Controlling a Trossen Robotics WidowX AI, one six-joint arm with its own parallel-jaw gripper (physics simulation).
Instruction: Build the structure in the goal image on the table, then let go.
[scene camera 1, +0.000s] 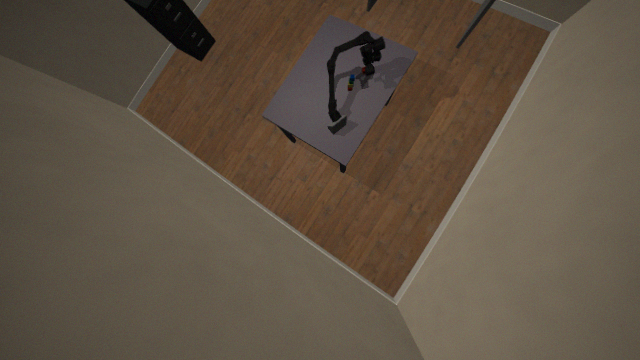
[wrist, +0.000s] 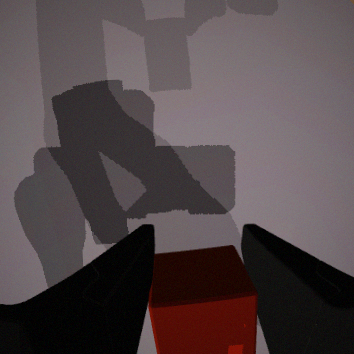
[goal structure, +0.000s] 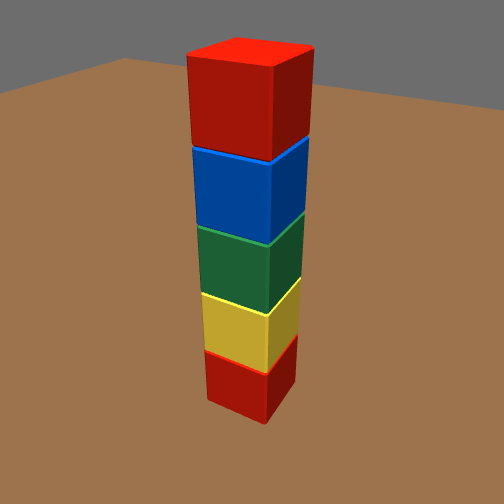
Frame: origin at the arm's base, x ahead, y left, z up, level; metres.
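Seen in the pictures: gripper, fingertip midpoint: (wrist: 197, 235); arm's base at its link origin: (scene camera 1: 337, 119).
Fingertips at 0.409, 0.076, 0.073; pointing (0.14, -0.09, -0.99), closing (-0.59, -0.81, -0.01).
Offsets run from my fingertips to a thing's top centre, as dx, dy, dz. Level surfaces: height alone.
My gripper (scene camera 1: 365, 71) (wrist: 197, 235) is shut on a red block @(-0.022, +0.014, +0.025) (scene camera 1: 364, 70) (wrist: 202, 325). In the wrist view the block sits between the two black fingers at the bottom, with its darker face turned to the camera's top side. A small column of coloured blocks @(-0.104, +0.067, -0.056) (scene camera 1: 351, 82) stands on the grey table @(dz -0.154) (scene camera 1: 300, 92) (wrist: 300, 100). It shows blue at one end, then green and yellow, and red at the other end. The held block is apart from the column, to its upper right in the scene view.
The black arm (scene camera 1: 331, 80) curves from its base plate (scene camera 1: 337, 125) past the left of the block column. Shadows of the arm fall on the table near the gripper. A black cabinet (scene camera 1: 182, 30) stands on the floor beyond the table, at the upper left.
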